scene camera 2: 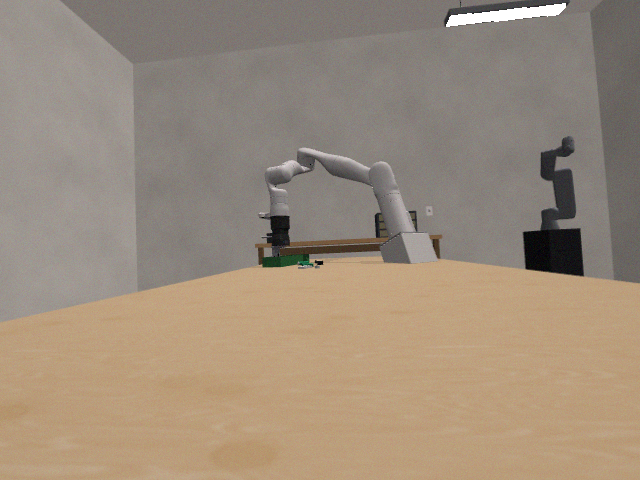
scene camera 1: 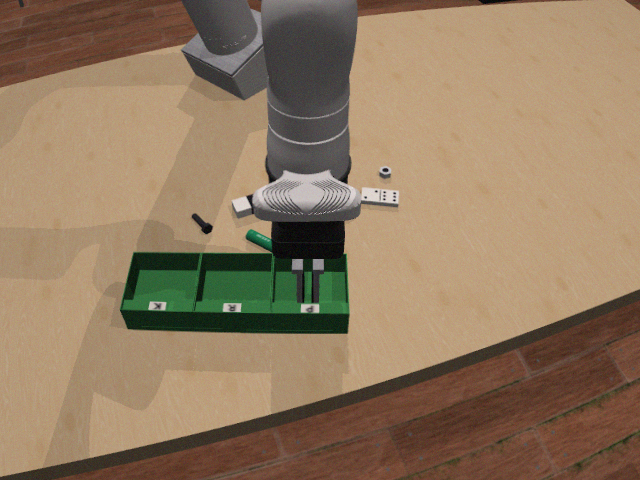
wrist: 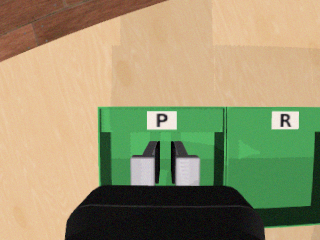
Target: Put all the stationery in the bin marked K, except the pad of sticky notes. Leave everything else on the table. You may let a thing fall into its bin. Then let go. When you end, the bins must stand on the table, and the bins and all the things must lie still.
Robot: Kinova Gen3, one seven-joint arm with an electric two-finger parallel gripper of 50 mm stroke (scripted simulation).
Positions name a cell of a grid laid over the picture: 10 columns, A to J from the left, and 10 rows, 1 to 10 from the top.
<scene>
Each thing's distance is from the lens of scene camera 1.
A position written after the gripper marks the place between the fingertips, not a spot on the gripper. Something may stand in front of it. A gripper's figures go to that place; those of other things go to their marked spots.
gripper (scene camera 1: E7): 0.67 m
tray (scene camera 1: C7): 0.70 m
</scene>
